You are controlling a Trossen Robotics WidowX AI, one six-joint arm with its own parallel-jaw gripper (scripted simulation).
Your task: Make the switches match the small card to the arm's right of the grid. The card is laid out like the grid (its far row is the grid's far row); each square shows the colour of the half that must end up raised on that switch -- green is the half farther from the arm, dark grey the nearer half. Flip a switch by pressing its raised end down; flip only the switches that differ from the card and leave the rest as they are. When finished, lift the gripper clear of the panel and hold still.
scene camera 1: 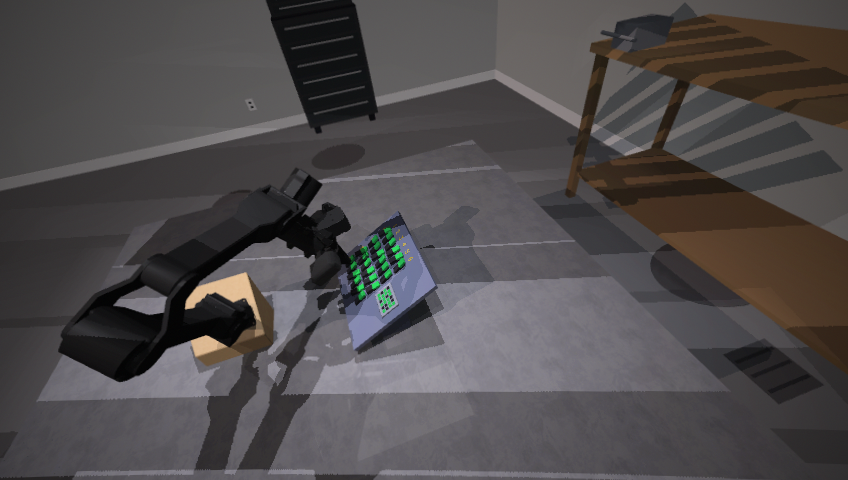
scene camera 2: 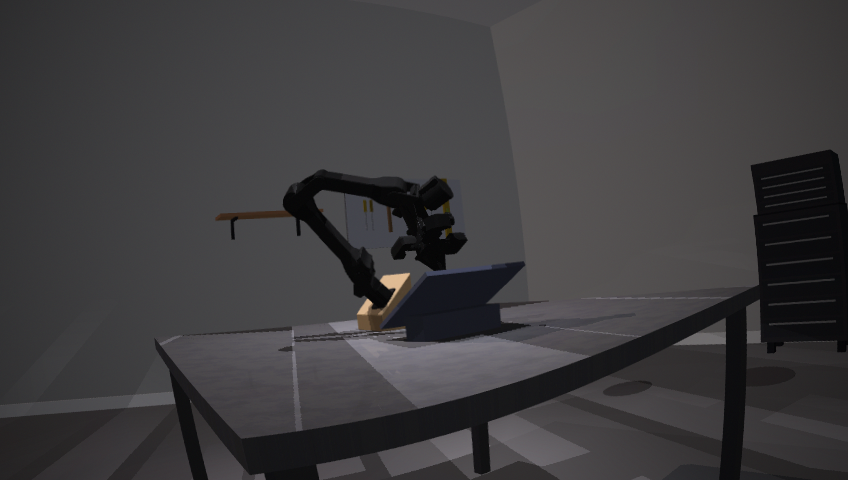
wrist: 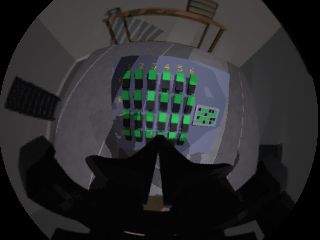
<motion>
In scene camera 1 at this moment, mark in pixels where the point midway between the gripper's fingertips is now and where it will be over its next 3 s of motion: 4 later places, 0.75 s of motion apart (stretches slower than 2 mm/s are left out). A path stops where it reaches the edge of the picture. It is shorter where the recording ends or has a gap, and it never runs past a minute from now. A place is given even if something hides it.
My gripper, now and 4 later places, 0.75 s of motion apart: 349, 261; 361, 271; 363, 273; 364, 274; 350, 265
</motion>
